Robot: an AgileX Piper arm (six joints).
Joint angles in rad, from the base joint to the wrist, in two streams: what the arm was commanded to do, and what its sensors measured. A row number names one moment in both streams.
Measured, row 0:
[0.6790 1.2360 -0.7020 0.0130 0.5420 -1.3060]
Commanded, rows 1 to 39:
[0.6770 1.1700 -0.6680 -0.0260 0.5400 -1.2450]
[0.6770 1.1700 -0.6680 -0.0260 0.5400 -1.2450]
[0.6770 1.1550 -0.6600 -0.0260 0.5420 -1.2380]
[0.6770 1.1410 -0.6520 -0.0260 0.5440 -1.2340]
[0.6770 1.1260 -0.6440 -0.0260 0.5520 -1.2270]
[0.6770 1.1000 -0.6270 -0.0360 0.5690 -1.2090]
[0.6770 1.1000 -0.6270 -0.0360 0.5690 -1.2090]
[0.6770 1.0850 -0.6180 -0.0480 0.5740 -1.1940]
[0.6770 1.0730 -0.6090 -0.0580 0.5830 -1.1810]
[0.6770 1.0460 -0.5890 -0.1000 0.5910 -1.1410]
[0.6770 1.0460 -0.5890 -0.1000 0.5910 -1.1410]
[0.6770 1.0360 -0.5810 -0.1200 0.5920 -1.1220]
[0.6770 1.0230 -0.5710 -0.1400 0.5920 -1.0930]
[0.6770 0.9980 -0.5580 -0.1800 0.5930 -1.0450]
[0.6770 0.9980 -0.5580 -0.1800 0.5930 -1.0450]
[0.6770 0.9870 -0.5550 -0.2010 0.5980 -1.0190]
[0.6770 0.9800 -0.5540 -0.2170 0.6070 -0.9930]
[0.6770 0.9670 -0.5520 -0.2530 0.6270 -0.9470]
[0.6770 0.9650 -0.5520 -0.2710 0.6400 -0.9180]
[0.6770 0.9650 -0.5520 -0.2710 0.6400 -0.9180]
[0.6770 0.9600 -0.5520 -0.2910 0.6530 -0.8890]
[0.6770 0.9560 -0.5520 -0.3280 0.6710 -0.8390]
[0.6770 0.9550 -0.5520 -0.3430 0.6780 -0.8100]
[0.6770 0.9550 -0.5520 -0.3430 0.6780 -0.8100]
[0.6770 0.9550 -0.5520 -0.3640 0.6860 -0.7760]
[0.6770 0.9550 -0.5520 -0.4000 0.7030 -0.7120]
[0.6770 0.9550 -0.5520 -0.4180 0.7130 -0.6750]
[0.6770 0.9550 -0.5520 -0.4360 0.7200 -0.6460]
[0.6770 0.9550 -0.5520 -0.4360 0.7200 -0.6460]
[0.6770 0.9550 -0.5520 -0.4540 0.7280 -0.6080]
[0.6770 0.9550 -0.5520 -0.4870 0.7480 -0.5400]
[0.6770 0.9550 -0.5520 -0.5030 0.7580 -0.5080]
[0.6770 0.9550 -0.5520 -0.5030 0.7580 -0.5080]
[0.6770 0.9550 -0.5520 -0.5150 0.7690 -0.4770]
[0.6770 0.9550 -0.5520 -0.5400 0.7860 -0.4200]
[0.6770 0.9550 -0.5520 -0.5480 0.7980 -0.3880]
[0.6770 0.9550 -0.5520 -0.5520 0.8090 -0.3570]
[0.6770 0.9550 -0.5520 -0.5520 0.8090 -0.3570]
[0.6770 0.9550 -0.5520 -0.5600 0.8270 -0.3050]
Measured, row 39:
[0.6790 0.9640 -0.5520 -0.5130 0.8090 -0.3910]
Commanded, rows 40 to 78:
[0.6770 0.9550 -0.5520 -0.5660 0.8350 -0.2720]
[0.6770 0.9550 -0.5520 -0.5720 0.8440 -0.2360]
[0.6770 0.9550 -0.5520 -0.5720 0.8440 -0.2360]
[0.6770 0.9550 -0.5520 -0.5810 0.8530 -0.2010]
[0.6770 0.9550 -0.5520 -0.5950 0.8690 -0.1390]
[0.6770 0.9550 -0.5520 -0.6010 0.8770 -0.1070]
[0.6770 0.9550 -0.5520 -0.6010 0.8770 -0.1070]
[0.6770 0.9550 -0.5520 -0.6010 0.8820 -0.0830]
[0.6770 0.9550 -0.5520 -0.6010 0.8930 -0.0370]
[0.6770 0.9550 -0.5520 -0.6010 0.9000 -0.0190]
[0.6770 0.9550 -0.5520 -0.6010 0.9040 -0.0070]
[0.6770 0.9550 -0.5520 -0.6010 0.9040 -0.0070]
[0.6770 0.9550 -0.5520 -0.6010 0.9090 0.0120]
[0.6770 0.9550 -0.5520 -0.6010 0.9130 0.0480]
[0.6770 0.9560 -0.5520 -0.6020 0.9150 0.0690]
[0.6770 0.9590 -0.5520 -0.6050 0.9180 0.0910]
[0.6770 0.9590 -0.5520 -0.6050 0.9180 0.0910]
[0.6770 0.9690 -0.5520 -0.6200 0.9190 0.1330]
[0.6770 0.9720 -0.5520 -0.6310 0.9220 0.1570]
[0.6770 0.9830 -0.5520 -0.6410 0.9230 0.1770]
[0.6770 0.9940 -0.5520 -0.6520 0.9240 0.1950]
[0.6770 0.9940 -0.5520 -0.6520 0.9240 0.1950]
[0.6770 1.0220 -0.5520 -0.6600 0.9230 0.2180]
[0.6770 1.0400 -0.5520 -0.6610 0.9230 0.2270]
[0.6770 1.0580 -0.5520 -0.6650 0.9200 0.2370]
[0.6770 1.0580 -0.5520 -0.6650 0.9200 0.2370]
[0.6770 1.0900 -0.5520 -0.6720 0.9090 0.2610]
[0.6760 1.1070 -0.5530 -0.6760 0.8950 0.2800]
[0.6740 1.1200 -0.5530 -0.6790 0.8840 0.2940]
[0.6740 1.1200 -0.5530 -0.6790 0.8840 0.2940]
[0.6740 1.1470 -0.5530 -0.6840 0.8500 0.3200]
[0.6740 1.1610 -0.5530 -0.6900 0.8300 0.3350]
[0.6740 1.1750 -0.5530 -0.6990 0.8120 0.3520]
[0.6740 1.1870 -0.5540 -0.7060 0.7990 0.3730]
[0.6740 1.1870 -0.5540 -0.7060 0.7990 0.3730]
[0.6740 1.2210 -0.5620 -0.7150 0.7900 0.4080]
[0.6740 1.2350 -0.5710 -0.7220 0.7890 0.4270]
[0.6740 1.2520 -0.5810 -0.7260 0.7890 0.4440]
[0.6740 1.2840 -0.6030 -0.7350 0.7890 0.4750]
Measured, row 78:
[0.6780 1.2500 -0.5730 -0.6810 0.7900 0.4240]
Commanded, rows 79 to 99:
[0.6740 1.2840 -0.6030 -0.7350 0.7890 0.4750]
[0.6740 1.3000 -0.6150 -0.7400 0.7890 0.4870]
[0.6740 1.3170 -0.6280 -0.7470 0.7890 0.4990]
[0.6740 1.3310 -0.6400 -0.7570 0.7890 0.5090]
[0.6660 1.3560 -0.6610 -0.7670 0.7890 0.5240]
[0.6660 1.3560 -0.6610 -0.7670 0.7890 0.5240]
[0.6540 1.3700 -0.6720 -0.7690 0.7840 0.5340]
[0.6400 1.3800 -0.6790 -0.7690 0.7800 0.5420]
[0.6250 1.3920 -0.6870 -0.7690 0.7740 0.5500]
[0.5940 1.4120 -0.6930 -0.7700 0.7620 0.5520]
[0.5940 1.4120 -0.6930 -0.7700 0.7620 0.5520]
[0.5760 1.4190 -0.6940 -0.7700 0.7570 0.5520]
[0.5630 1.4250 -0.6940 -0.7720 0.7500 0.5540]
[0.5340 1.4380 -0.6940 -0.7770 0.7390 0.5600]
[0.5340 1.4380 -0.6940 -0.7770 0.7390 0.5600]
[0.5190 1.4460 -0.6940 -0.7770 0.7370 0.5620]
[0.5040 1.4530 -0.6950 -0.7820 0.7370 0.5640]
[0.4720 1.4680 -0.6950 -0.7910 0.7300 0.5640]
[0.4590 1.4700 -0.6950 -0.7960 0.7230 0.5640]
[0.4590 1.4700 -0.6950 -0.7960 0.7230 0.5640]
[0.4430 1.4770 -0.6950 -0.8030 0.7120 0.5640]
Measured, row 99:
[0.4830 1.4630 -0.6850 -0.7470 0.7250 0.5540]
